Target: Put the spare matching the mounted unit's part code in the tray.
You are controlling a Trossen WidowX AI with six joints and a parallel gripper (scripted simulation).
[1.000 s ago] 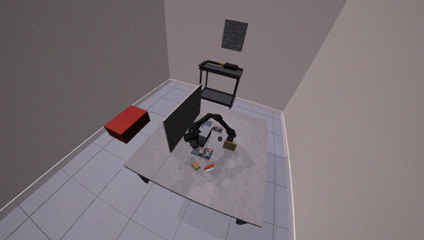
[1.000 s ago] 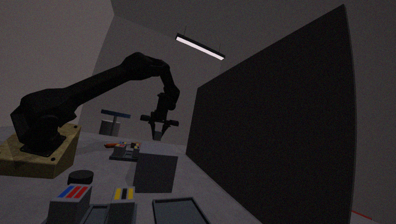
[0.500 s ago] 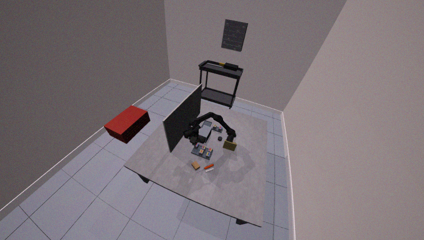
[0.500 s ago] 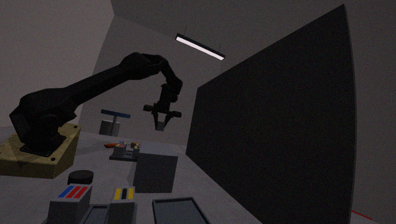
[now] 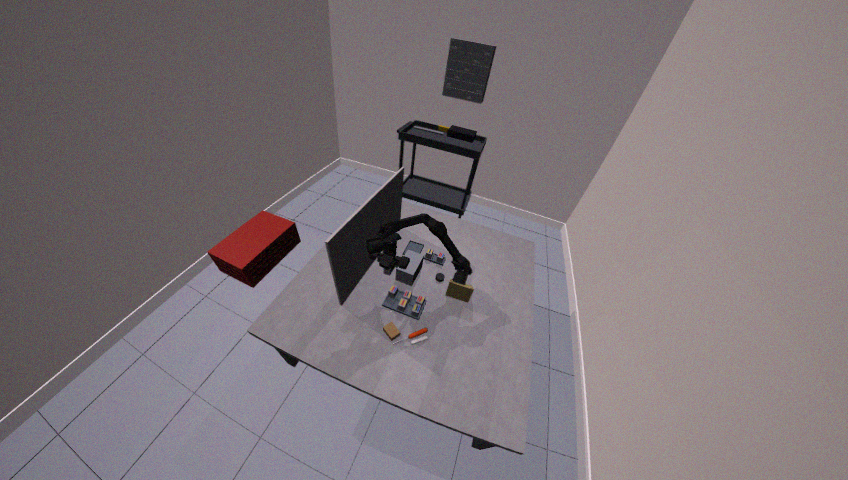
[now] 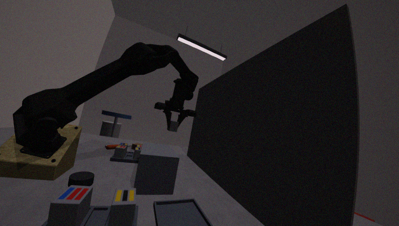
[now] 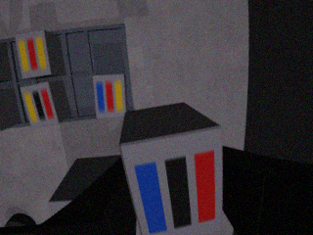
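Now: gripper tip 33 cm to the left of the tray, 16 cm above it and 1 cm short of it. The rest, counted from my gripper tip: brown block: 21 cm to the left, 15 cm below, 14 cm behind; then upright partition: 18 cm ahead, 14 cm to the right, 6 cm above; then mounted unit: 14 cm to the right, 11 cm below, 5 cm behind.
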